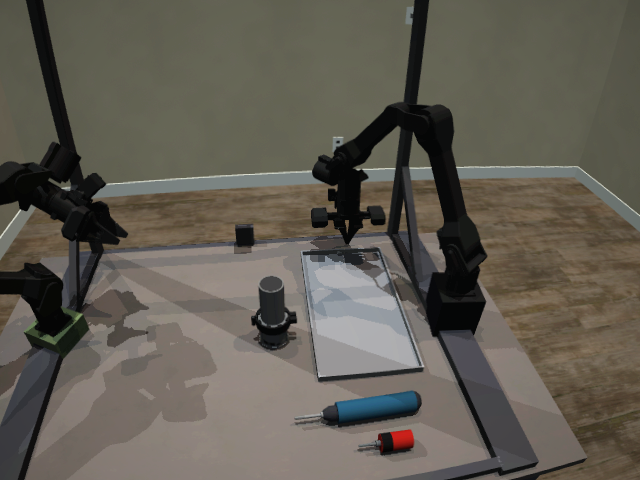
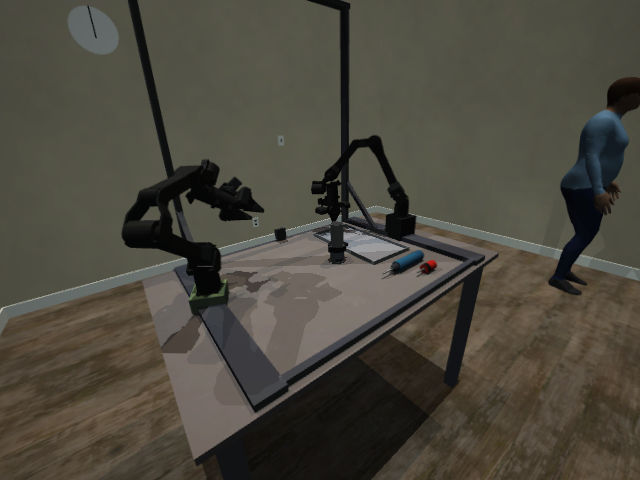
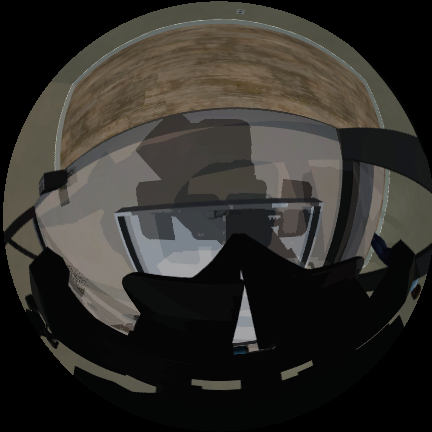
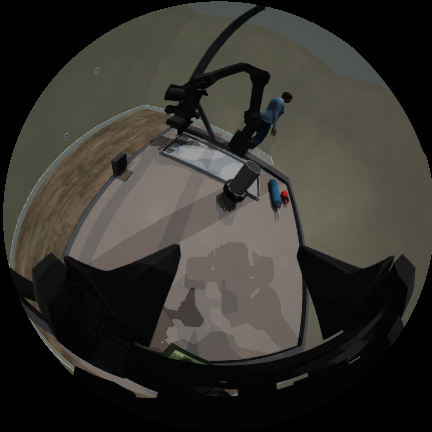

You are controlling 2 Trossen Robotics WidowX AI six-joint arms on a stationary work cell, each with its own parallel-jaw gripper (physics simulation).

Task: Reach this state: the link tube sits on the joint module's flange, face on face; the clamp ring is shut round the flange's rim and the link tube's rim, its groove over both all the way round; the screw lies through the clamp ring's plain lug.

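Seen in the pictures: left gripper, fingertip midpoint: [image 1: 346, 243] [image 3: 237, 238] [image 4: 178, 134]; right gripper, fingertip midpoint: [image 1: 123, 239] [image 2: 257, 214] [image 4: 241, 252]; left arm's base at its link origin: [image 1: 458, 286] [image 2: 401, 215] [image 4: 244, 135]; right arm's base at its link origin: [image 1: 53, 323] [image 2: 208, 289].
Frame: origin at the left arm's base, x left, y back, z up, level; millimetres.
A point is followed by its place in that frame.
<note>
The grey link tube [image 1: 271, 302] {x 76, y -405, z 26 mm} [image 2: 336, 235] {x 70, y -422, z 11 mm} [image 4: 246, 175] {x 46, y -431, z 30 mm} stands upright above the joint module [image 1: 272, 338] {x 79, y -407, z -76 mm} [image 2: 336, 257] {x 73, y -425, z -81 mm}. The black clamp ring [image 1: 272, 324] {x 77, y -406, z -36 mm} [image 2: 337, 248] [image 4: 234, 191] {x 47, y -432, z -35 mm} is around their joint, with lugs at both sides. Whether its groove covers both rims all round is too small to tell. The screw cannot be made out; small dark marks show at the tray's far end. My left gripper [image 1: 348, 241] {x -245, y -229, z -63 mm} [image 2: 334, 219] {x -245, y -229, z -63 mm} [image 3: 237, 238] {x -245, y -229, z -63 mm} is shut and empty above the tray's far end. My right gripper [image 1: 122, 238] {x 18, y -705, z 132 mm} [image 2: 257, 214] {x 18, y -705, z 132 mm} [image 4: 241, 252] {x 18, y -705, z 132 mm} is open and empty, raised at the left.
The tray [image 1: 364, 374] {x 160, y -219, z -95 mm} [image 3: 220, 205] {x -260, y -240, z -92 mm} lies right of the stack. A blue driver [image 1: 377, 407] {x 256, y -206, z -70 mm} [image 2: 408, 260] {x 263, y -226, z -73 mm} [image 4: 274, 192] {x 233, y -234, z -73 mm} and a red-handled driver [image 1: 402, 440] {x 324, y -169, z -76 mm} [image 2: 428, 266] {x 330, y -196, z -78 mm} lie in front of it. A black block [image 1: 244, 235] {x -293, y -508, z -73 mm} [image 2: 280, 234] {x -291, y -514, z -76 mm} stands at the back edge. A person [image 2: 602, 139] is beyond the table.
</note>
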